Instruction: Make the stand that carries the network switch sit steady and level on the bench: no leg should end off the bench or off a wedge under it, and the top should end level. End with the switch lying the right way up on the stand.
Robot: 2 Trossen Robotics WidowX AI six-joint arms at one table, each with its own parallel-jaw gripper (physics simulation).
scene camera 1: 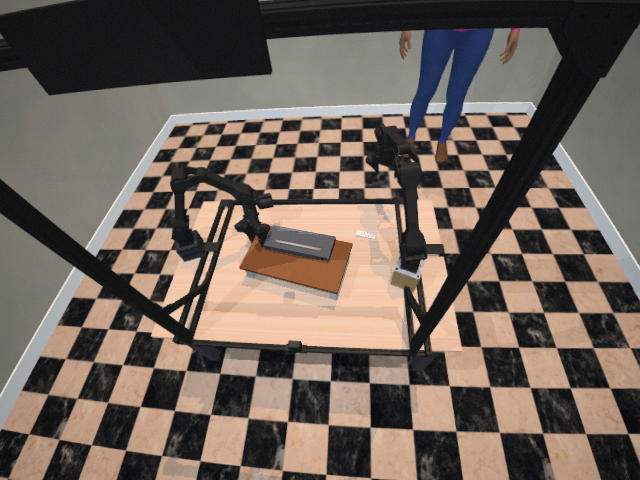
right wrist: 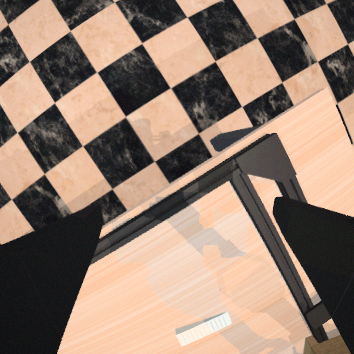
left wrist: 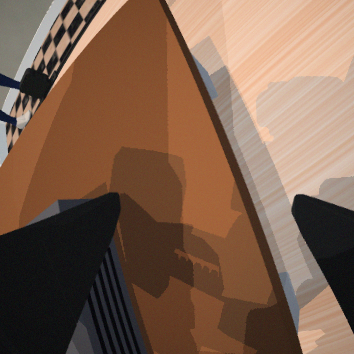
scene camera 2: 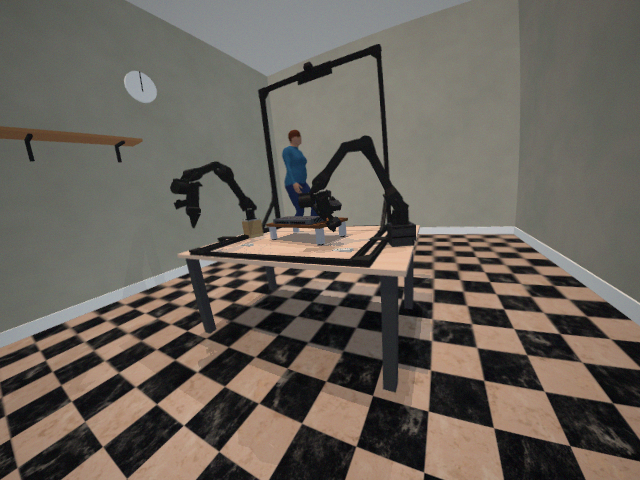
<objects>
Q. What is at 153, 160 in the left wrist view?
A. A brown stand.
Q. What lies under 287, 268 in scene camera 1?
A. A brown stand.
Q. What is my right gripper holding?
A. Nothing.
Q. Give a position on a grey network switch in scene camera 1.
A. At 308, 244
</objects>
